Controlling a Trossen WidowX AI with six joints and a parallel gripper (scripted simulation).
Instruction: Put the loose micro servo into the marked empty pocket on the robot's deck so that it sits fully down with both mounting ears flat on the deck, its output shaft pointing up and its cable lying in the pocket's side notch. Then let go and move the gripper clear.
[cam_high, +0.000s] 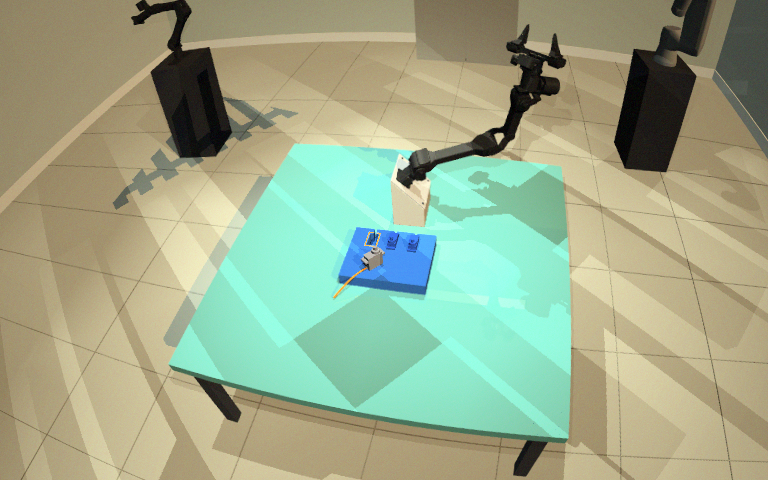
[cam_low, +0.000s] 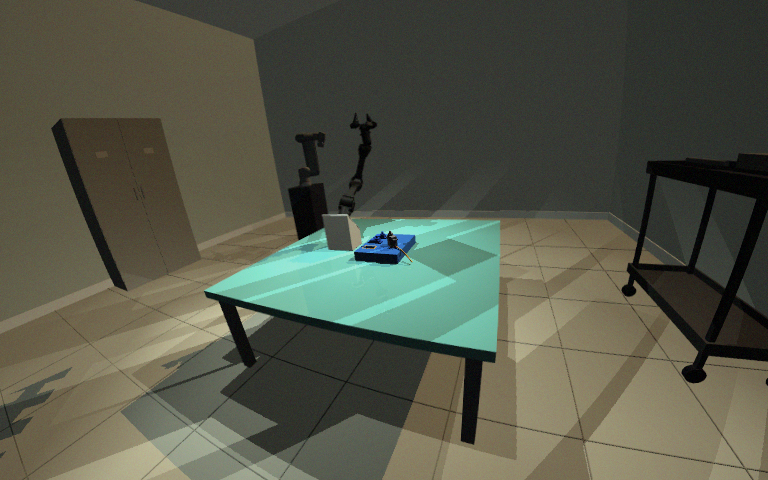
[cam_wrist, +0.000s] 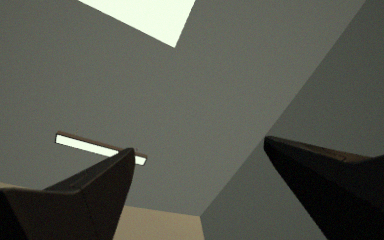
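The blue deck is 780 mm below my gripper tip, 490 mm to the right of it and 290 mm ahead of it.
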